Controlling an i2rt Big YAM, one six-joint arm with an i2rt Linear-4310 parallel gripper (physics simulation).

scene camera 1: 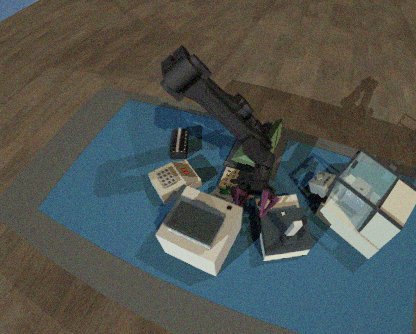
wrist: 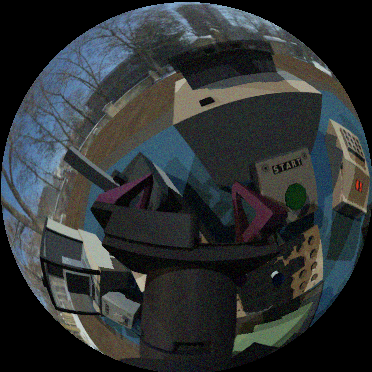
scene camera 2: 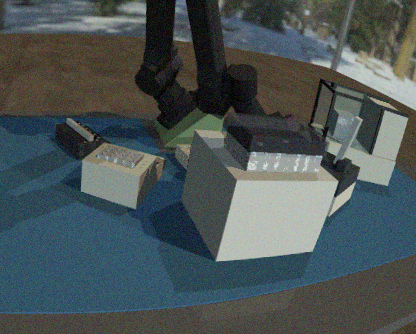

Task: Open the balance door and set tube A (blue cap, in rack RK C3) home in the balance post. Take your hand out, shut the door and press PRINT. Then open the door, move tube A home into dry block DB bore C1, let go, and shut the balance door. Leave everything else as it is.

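Where they show: gripper, fingertip midpoint: [scene camera 1: 248, 215] [wrist: 193, 180]; arm's base, origin of the base link: [scene camera 2: 181, 111].
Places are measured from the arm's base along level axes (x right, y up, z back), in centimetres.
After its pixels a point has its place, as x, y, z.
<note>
My gripper [scene camera 1: 253, 199] [wrist: 193, 180] @(-7.8, 1.6, -34.3) is open and empty, magenta fingertips wide apart, between the large white machine and the dark-topped box. Tube A's blue cap [wrist: 278, 279] @(-1.2, 0.0, -21.3) shows at the tan rack [scene camera 1: 230, 176] @(3.5, -2.6, -19.8) [wrist: 314, 252] @(5.1, -2.9, -21.3), to the right of the gripper body in the wrist view; its exact hole is hard to tell in the shadow. The glass-sided balance [scene camera 1: 378, 224] @(-45.5, 11.1, -30.2) [scene camera 2: 376, 169] @(-45.2, -1.4, -30.9) [wrist: 93, 250] @(-36.8, 0.3, -26.7) stands at the right in the scene views; I cannot tell its door's state. A cream block [scene camera 1: 157, 187] @(23.7, 0.7, -35.1) [scene camera 2: 108, 181] @(25.3, -1.8, -34.5) [wrist: 350, 195] with a grid of round bores and a red display looks like the dry block.
The large white machine [scene camera 1: 192, 252] @(1.1, 8.0, -53.5) [scene camera 2: 275, 215] @(5.0, 2.4, -53.4) [wrist: 250, 120] @(0.2, 5.6, -35.7) has a dark lid. A START box [wrist: 280, 182] @(1.0, 1.6, -30.6) with a green button is beside the rack. The dark-topped box [scene camera 1: 280, 227] @(-18.3, 2.6, -35.5) has an upright lever. A small grey box [scene camera 1: 321, 183] @(-27.6, 1.9, -14.9) [wrist: 120, 307] @(-25.5, 0.7, -15.0) adjoins the balance. A black strip rack [scene camera 1: 179, 149] @(25.9, -1.8, -15.3) [scene camera 2: 75, 141] @(29.5, -2.1, -16.3) lies at left.
</note>
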